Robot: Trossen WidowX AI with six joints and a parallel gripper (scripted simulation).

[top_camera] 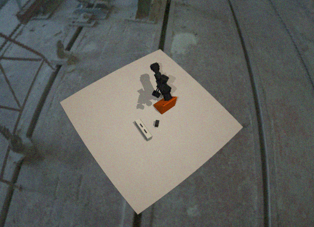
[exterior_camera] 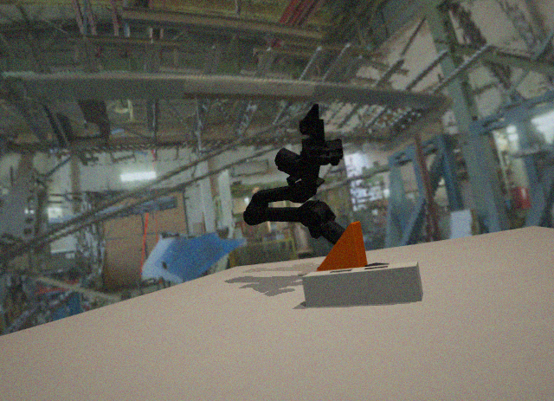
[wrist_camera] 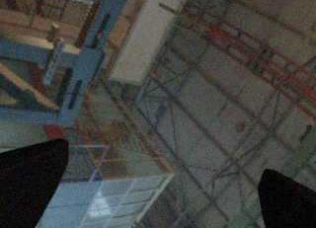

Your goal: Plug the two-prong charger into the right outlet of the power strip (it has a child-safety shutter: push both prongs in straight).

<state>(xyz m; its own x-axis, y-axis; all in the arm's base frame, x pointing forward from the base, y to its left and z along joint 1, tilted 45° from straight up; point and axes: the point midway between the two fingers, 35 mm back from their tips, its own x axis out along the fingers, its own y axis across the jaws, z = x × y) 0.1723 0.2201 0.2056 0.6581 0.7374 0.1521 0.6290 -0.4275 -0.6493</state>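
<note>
The dark charger lies 40 cm below my gripper tip, 8 cm to the left of it and 5 cm ahead of it.
</note>
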